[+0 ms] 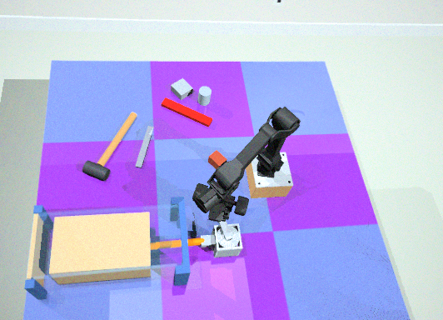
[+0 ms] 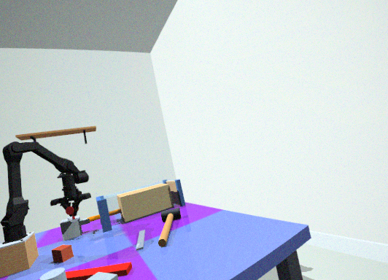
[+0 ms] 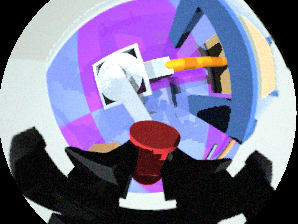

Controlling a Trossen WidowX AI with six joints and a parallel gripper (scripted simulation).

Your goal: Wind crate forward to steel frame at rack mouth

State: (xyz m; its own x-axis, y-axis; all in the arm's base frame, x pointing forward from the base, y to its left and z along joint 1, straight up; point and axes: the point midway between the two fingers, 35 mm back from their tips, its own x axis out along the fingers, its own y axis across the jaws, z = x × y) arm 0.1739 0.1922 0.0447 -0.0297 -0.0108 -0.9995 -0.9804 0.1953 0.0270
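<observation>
My gripper tip is 20 mm past the winch handle, 30 mm to the right of it and 10 mm above it. From my gripper tip the other things lie so: winch (60 mm behind, 80 mm to the left, 80 mm below); then grey strip (310 mm ahead, 280 mm to the right, 110 mm below); then red knob (20 mm above).
</observation>
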